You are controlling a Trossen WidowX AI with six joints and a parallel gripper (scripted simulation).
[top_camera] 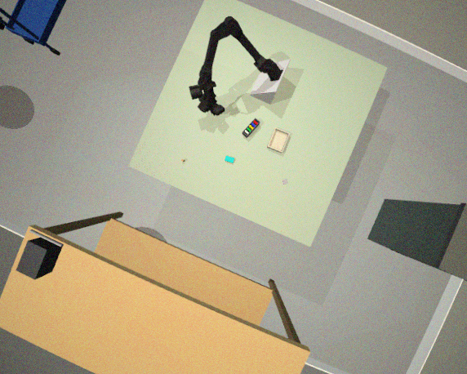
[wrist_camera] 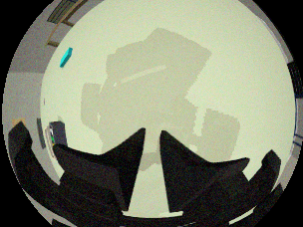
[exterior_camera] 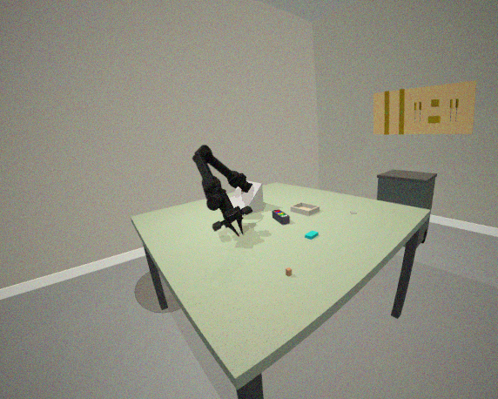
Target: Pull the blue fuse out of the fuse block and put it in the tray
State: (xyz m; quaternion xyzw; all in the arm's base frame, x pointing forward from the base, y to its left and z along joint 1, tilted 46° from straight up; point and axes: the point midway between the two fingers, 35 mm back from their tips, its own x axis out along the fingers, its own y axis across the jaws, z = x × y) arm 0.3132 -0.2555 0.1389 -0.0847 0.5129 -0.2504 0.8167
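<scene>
Right now my gripper tip is 260 mm to the right of the blue fuse, 40 mm past it and 20 mm below it. The rest, counted from my gripper tip: block: 220 mm to the left, 220 mm ahead; then tray: 450 mm to the left, 20 mm behind.
</scene>
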